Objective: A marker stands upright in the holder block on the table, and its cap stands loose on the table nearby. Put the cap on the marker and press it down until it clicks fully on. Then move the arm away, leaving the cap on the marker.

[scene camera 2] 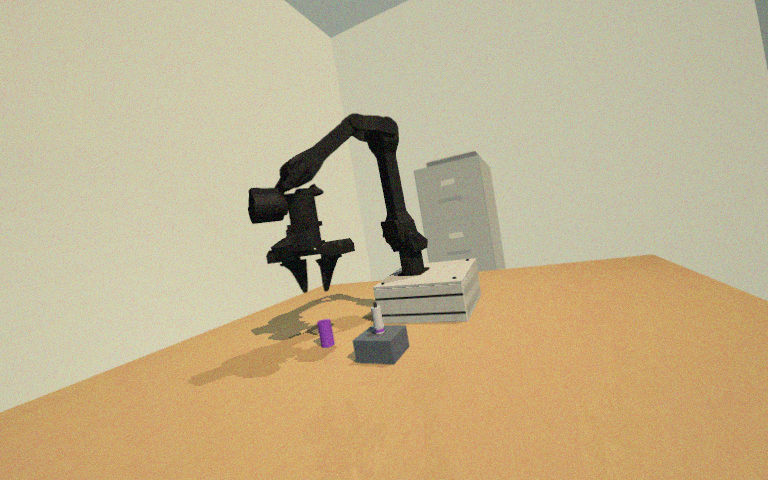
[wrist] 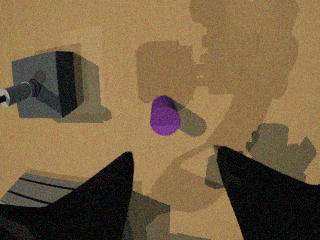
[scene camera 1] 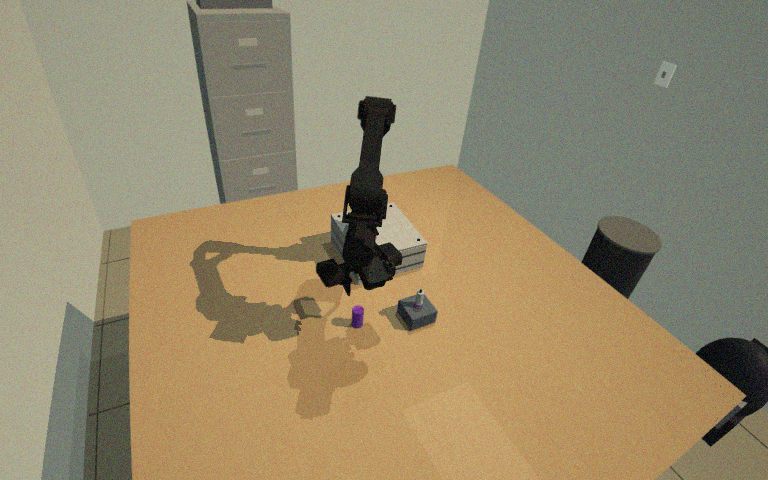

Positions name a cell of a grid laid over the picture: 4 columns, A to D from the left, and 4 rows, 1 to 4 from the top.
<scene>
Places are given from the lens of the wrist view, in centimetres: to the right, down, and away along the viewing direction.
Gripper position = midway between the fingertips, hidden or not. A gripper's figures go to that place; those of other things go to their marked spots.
my gripper (wrist: C3): 1, 2, 9
purple cap (wrist: C3): 1, 0, 16
holder block (wrist: A2): -11, -6, 17
The marked spots on the holder block and the purple cap are 13 cm apart.
</scene>
